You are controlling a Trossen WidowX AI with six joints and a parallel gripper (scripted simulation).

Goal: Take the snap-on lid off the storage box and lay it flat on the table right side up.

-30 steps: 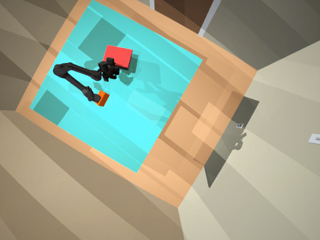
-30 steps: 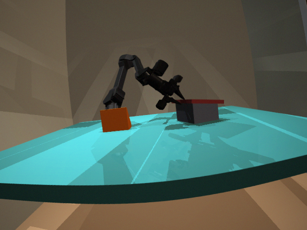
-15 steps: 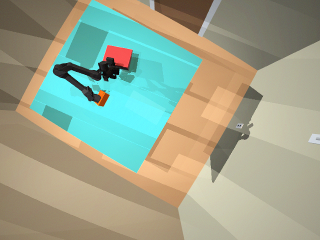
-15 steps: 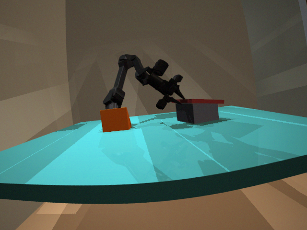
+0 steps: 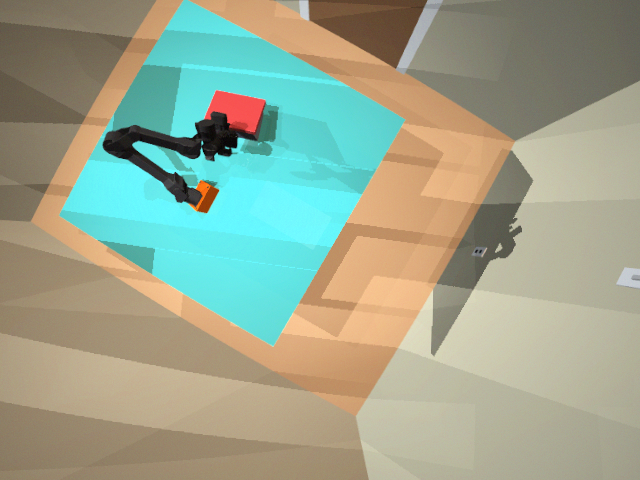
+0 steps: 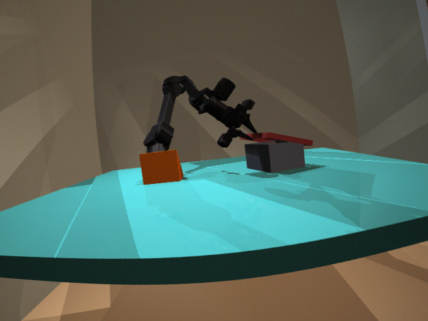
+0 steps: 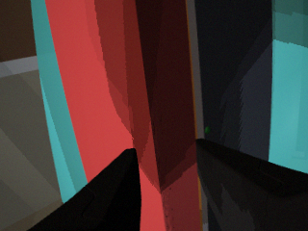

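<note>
My gripper tip is 7 cm short of the lid, 3 cm to the right of it and 1 cm above it. The rest, counted from my gripper tip: grey storage box: 7 cm below, 6 cm ahead, 3 cm to the left.
</note>
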